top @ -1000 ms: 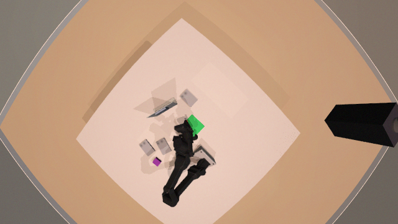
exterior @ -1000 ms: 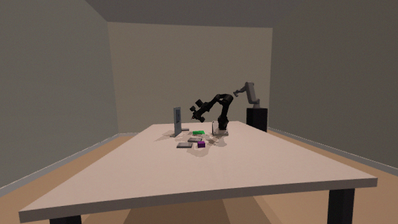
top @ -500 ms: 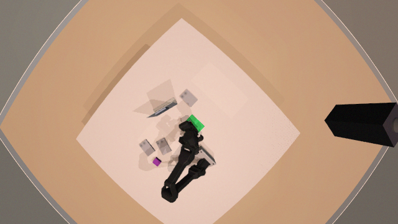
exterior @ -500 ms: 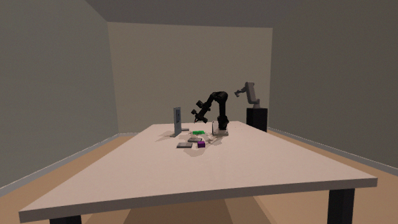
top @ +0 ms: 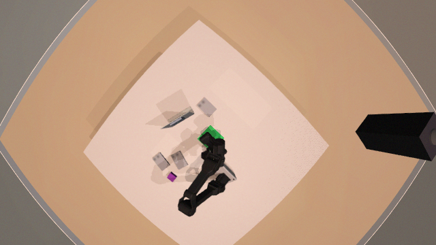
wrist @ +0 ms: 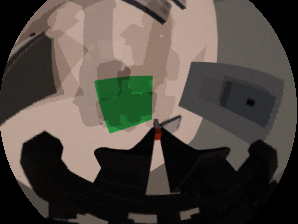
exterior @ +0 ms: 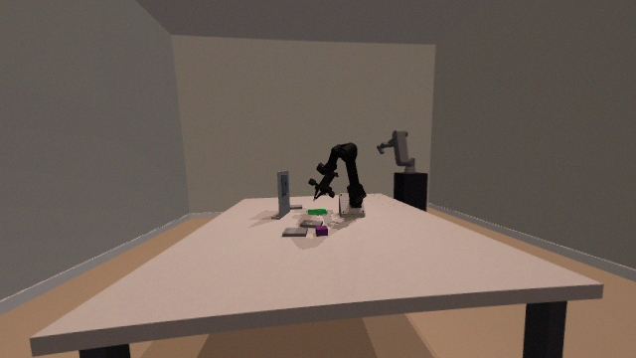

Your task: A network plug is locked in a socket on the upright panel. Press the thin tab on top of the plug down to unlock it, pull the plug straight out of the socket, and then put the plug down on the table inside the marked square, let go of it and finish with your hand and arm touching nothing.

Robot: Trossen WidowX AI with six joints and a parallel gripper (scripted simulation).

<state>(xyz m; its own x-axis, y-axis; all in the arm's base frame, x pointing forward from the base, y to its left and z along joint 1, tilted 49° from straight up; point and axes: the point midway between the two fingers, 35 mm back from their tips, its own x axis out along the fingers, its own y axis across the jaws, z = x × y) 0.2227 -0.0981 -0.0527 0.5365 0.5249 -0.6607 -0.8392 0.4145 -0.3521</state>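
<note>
Right now the green marked square is 10 mm behind my gripper tip, 10 mm to the left of it and 90 mm below it. Also, from my gripper tip: grey upright panel 200 mm ahead, 60 mm to the left, 40 mm above; network plug right at my gripper tip.
</note>
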